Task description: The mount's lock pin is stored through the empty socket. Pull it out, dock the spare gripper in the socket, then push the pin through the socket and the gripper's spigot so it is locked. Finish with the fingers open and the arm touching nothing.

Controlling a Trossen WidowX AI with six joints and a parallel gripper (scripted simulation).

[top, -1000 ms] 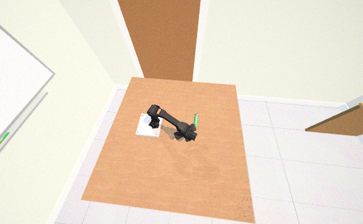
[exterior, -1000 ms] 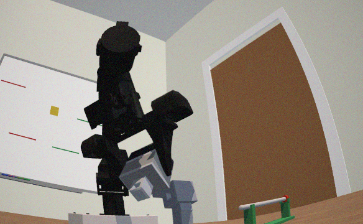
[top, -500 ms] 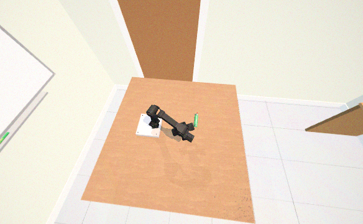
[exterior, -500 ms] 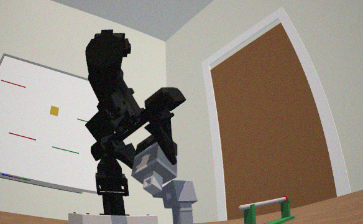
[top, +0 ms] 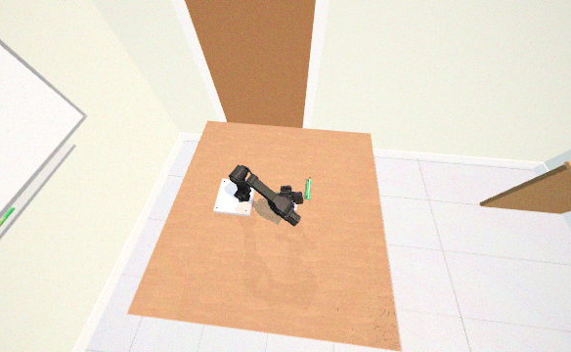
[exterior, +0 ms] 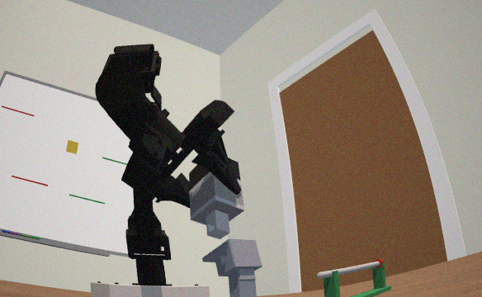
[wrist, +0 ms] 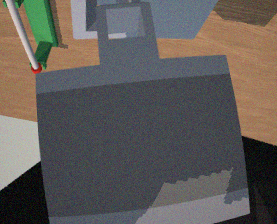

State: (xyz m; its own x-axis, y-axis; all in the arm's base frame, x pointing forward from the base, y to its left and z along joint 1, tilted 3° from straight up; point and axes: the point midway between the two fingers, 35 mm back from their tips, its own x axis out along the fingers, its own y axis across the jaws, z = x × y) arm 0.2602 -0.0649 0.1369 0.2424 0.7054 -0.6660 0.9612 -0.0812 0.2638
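Now: gripper tip 14 cm short of the green stand, 9 cm to the right of it and 14 cm above it. Also, from my gripper tip: grey mount 1 cm ahead, 1 cm to the right, 11 cm below; then spare gripper 1 cm to the right.
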